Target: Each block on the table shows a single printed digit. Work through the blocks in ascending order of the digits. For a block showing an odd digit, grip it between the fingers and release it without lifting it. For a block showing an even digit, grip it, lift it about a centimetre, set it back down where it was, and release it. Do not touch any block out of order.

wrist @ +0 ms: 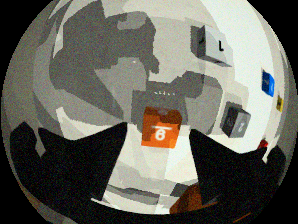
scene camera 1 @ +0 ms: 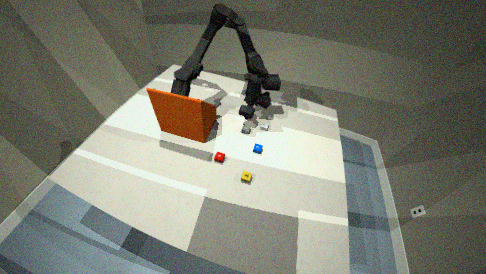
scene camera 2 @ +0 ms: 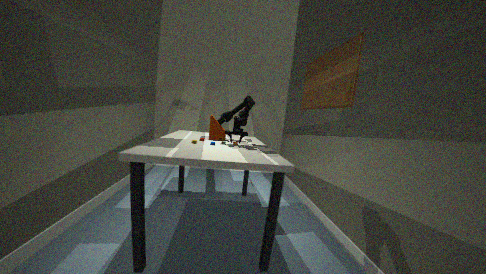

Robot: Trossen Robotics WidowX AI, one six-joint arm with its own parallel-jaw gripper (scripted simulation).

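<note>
Open and holding nothing, the gripper (wrist: 159, 130) shares the scene with an orange block (wrist: 161, 125) and a white block (wrist: 213, 46).
</note>
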